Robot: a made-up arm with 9 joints. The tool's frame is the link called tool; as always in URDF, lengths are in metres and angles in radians. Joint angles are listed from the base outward. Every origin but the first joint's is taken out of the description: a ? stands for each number. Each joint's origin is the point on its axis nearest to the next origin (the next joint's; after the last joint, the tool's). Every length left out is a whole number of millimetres.
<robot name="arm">
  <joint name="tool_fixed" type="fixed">
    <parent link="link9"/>
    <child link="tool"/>
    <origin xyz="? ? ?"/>
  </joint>
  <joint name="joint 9" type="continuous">
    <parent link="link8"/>
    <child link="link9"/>
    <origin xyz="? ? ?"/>
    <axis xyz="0 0 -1"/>
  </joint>
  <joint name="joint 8" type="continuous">
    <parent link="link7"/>
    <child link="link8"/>
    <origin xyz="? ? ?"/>
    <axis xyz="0 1 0"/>
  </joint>
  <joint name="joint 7" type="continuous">
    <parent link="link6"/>
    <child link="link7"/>
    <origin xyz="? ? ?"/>
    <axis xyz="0 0 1"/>
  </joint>
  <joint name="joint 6" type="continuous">
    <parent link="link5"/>
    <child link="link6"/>
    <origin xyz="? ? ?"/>
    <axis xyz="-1 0 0"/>
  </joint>
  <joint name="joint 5" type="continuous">
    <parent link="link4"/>
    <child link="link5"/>
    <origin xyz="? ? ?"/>
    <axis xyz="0 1 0"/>
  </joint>
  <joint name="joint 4" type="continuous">
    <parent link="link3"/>
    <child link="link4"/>
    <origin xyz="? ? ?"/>
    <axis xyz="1 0 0"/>
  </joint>
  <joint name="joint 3" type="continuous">
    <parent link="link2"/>
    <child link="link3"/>
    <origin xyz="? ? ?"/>
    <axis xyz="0 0 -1"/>
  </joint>
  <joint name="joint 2" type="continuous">
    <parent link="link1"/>
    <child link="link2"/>
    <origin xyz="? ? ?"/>
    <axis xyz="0 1 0"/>
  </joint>
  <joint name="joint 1" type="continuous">
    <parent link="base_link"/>
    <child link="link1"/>
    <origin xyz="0 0 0.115"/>
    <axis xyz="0 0 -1"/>
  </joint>
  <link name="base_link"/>
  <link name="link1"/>
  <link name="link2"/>
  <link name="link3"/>
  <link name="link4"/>
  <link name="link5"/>
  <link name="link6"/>
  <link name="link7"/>
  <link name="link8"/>
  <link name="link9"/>
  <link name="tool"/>
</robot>
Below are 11 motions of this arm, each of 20 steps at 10 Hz.
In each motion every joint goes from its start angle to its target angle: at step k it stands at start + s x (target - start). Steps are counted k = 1, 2, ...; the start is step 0. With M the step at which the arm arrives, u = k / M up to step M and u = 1 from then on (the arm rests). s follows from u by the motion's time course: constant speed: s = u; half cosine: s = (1 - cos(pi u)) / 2; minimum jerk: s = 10 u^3 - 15 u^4 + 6 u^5.
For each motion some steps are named. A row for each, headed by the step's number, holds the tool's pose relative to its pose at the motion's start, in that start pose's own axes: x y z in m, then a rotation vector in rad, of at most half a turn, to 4 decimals.
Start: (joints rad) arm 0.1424 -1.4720 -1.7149 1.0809 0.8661 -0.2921 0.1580 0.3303 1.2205
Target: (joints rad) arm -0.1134 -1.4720 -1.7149 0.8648 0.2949 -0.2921 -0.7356 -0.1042 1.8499
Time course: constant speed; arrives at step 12
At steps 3, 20:
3: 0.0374 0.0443 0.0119 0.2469 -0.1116 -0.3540
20: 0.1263 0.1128 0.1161 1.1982 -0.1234 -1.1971

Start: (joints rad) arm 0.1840 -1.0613 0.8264 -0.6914 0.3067 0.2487 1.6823 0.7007 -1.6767
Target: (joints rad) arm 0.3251 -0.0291 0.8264 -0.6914 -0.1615 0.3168 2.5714 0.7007 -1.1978
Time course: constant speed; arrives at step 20
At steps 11, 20:
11: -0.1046 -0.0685 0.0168 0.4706 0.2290 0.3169
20: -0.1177 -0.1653 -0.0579 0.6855 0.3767 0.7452

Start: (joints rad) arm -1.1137 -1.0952 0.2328 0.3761 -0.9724 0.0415 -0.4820 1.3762 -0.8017
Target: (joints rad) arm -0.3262 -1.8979 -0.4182 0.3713 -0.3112 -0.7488 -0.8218 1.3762 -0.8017
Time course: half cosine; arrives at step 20
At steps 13, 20:
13: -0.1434 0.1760 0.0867 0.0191 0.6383 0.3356
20: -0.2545 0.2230 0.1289 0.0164 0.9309 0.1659

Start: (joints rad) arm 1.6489 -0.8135 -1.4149 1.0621 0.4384 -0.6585 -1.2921 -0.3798 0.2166
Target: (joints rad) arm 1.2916 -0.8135 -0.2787 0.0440 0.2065 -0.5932 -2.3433 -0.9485 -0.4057
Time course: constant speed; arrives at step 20
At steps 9, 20:
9: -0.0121 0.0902 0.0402 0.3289 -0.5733 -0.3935
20: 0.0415 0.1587 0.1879 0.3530 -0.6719 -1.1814

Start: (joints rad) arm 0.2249 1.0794 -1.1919 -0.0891 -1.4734 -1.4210 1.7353 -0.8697 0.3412
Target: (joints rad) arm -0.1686 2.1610 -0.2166 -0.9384 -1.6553 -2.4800 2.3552 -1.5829 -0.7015
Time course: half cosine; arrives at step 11
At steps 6, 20:
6: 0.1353 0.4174 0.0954 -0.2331 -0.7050 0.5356
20: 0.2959 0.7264 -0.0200 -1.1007 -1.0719 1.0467

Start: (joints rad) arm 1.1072 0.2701 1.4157 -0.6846 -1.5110 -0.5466 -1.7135 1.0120 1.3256
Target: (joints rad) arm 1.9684 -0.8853 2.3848 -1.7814 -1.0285 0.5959 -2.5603 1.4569 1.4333
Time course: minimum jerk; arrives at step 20
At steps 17, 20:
17: 0.6332 -1.1352 0.2573 1.8245 0.0606 -1.5091
20: 0.6261 -1.1665 0.2317 1.8372 0.0459 -1.5389

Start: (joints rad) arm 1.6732 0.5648 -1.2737 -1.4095 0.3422 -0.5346 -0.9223 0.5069 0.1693
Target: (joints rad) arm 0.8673 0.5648 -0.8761 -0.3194 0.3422 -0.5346 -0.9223 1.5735 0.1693
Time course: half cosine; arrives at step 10
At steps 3, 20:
3: -0.0249 0.0493 -0.0129 -0.1083 0.3575 0.1540
20: -0.2175 0.1305 -0.0444 -0.8650 1.6667 0.4334

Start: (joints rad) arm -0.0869 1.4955 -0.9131 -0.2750 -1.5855 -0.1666 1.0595 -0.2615 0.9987
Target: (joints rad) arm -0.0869 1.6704 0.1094 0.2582 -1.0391 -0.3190 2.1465 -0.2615 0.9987
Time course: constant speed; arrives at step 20
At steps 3, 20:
3: -0.0633 -0.0504 0.0756 -0.0980 0.1365 0.0222
20: -0.2783 -0.0538 0.4956 -0.3383 0.7542 -0.0368

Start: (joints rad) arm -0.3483 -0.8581 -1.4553 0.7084 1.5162 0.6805 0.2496 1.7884 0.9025
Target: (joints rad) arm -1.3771 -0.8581 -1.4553 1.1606 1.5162 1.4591 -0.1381 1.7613 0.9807
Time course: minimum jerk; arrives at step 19
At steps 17, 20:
17: 0.0819 -0.2691 0.0521 0.4862 -0.0249 -1.8143
20: 0.0806 -0.2726 0.0529 0.4921 -0.0299 -1.8315

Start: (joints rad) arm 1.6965 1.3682 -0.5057 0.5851 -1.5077 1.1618 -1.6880 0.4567 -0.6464
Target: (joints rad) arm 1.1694 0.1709 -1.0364 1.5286 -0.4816 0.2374 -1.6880 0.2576 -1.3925
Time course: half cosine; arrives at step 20
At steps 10, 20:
10: -0.1619 -0.3037 0.6225 0.2798 0.8870 0.7997
20: 0.3296 -0.7266 0.9062 0.3305 1.8339 1.7338

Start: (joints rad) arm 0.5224 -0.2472 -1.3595 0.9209 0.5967 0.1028 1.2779 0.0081 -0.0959
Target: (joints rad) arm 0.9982 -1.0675 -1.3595 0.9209 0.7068 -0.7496 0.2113 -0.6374 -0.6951
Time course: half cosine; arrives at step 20
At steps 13, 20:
13: -0.0538 0.2009 -0.0333 -0.5242 -0.5988 -0.8508
20: 0.0007 0.2676 -0.0592 -0.8483 -0.6725 -1.1924

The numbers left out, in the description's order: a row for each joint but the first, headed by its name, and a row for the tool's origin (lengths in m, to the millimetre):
tool: -0.086 0.042 0
joint 9: 0.114 0 -0.004
joint 8: -0.155 -0.147 0
joint 7: 0 0.069 -0.013
joint 6: -0.173 0 -0.33
joint 5: 0 -0.141 0.002
joint 4: 0.359 0.039 0
joint 3: 0.055 0 0.216
joint 2: 0.07 0.012 0

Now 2 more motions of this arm.
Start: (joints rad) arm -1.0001 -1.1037 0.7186 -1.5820 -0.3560 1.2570 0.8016 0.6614 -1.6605
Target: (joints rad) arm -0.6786 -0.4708 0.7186 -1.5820 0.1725 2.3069 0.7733 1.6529 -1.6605
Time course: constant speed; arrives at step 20
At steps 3, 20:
3: -0.0314 0.0431 0.0144 0.3021 0.1942 -0.0478
20: -0.0393 0.2520 0.2434 1.5292 1.2175 -1.2112

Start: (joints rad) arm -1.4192 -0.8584 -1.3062 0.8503 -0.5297 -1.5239 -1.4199 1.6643 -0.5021
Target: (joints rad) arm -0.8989 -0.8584 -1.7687 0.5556 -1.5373 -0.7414 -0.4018 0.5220 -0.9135
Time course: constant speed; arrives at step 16
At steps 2, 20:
2: -0.0173 -0.0155 0.0695 -0.3277 -0.1461 0.0155
20: -0.2191 0.3012 0.4417 -2.6764 -0.0902 0.3348

